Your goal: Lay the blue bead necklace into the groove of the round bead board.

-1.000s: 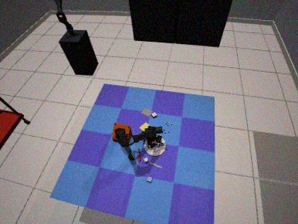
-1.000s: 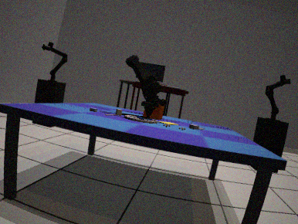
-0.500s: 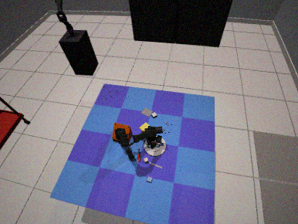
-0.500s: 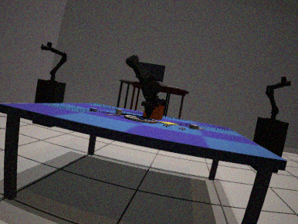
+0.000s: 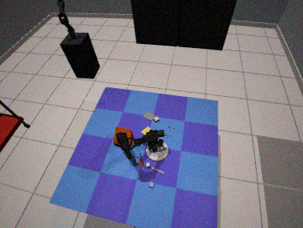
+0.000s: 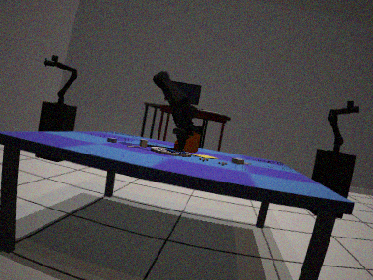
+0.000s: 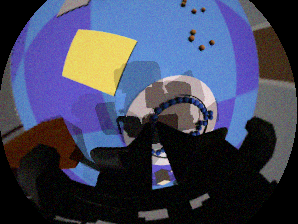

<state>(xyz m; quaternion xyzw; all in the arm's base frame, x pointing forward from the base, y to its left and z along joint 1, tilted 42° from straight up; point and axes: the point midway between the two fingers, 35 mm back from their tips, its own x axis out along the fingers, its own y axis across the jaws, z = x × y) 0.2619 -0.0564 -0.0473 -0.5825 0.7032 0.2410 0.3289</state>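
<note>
Now: gripper tip 4 cm short of the round white bead board, 4 cm to the left of it and 1 cm above it. The rest, counted from my gripper tip: red-handled tool: 8 cm behind, 16 cm to the right, 2 cm below; yellow card: 6 cm behind, 13 cm to the left, 2 cm below; thin pale stick: 7 cm ahead, 22 cm to the right, 2 cm below.
</note>
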